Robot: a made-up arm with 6 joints. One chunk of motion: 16 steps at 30 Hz.
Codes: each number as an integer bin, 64 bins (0 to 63) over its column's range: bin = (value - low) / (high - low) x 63, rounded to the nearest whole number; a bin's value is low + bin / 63 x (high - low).
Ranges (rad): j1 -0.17..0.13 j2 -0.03..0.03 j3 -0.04..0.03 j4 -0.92..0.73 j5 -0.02..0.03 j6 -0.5..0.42
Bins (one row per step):
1: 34 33 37 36 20 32
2: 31 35 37 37 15 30
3: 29 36 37 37 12 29
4: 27 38 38 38 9 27
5: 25 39 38 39 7 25
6: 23 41 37 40 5 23
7: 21 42 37 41 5 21
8: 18 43 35 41 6 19
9: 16 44 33 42 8 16
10: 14 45 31 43 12 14
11: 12 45 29 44 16 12
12: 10 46 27 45 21 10
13: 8 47 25 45 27 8
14: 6 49 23 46 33 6
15: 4 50 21 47 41 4
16: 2 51 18 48 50 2
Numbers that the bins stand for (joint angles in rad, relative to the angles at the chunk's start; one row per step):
1: -0.0081 0.0014 0.0011 0.0229 -0.0041 -0.0327
2: -0.0224 0.0033 0.0011 0.0490 -0.0081 -0.0619
3: -0.0319 0.0043 0.0011 0.0490 -0.0105 -0.0765
4: -0.0414 0.0062 0.0022 0.0752 -0.0129 -0.1057
5: -0.0510 0.0071 0.0022 0.1014 -0.0144 -0.1349
6: -0.0605 0.0090 0.0011 0.1276 -0.0160 -0.1641
7: -0.0700 0.0100 0.0011 0.1538 -0.0160 -0.1933
8: -0.0843 0.0110 -0.0011 0.1538 -0.0152 -0.2225
9: -0.0938 0.0119 -0.0033 0.1800 -0.0137 -0.2663
10: -0.1033 0.0129 -0.0056 0.2062 -0.0105 -0.2956
11: -0.1129 0.0129 -0.0078 0.2324 -0.0073 -0.3248
12: -0.1224 0.0138 -0.0100 0.2586 -0.0033 -0.3540
13: -0.1319 0.0148 -0.0122 0.2586 0.0014 -0.3832
14: -0.1414 0.0167 -0.0144 0.2848 0.0062 -0.4124
15: -0.1510 0.0176 -0.0167 0.3110 0.0125 -0.4416
16: -0.1605 0.0186 -0.0200 0.3371 0.0197 -0.4708

